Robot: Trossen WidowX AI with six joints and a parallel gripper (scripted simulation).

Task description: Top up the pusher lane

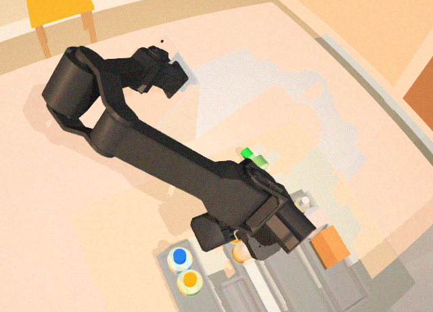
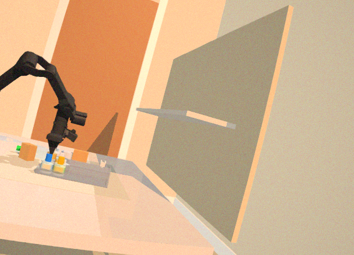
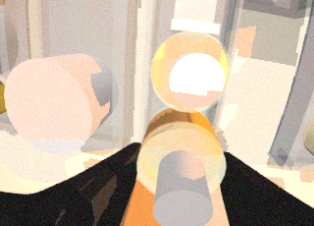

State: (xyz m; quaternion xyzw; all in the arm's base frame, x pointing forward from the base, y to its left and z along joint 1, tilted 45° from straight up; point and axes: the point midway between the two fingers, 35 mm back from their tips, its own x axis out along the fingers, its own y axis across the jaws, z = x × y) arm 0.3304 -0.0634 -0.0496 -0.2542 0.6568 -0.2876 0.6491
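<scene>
The grey lane tray is 15 cm ahead of my gripper tip, 3 cm to the right of it and 4 cm below it. From my gripper tip the other things lie so: wall shelf (51 cm ahead, 2 cm to the left, 31 cm above); then white pusher bar (15 cm ahead, 4 cm to the right, 1 cm below).
</scene>
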